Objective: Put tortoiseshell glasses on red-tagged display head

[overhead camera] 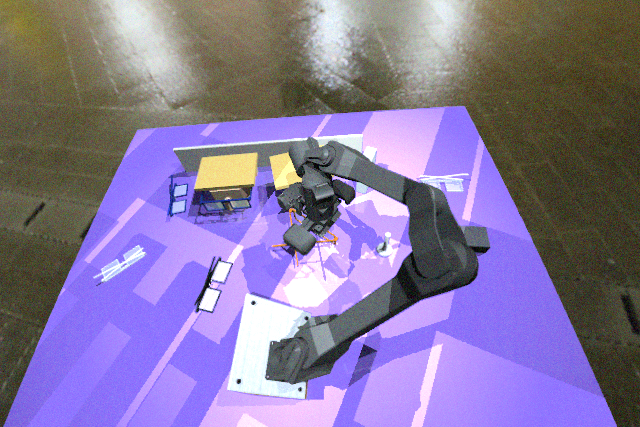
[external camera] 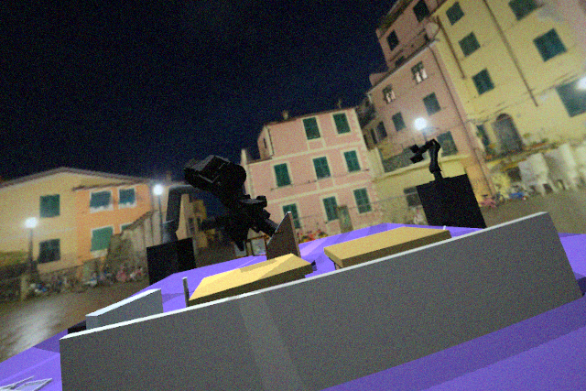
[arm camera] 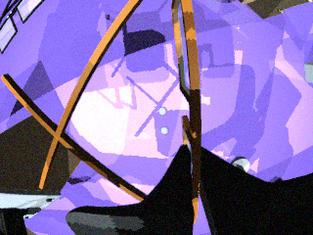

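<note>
The white disc lies 20 mm ahead of my gripper tip, 160 mm to the right of it and 90 mm below it. Also, from my gripper tip: display head (180 mm ahead, 290 mm to the left, 60 mm below); then dark box (50 mm ahead, 350 mm to the right, 100 mm below); then white block (250 mm ahead, 110 mm to the right, 60 mm below).
</note>
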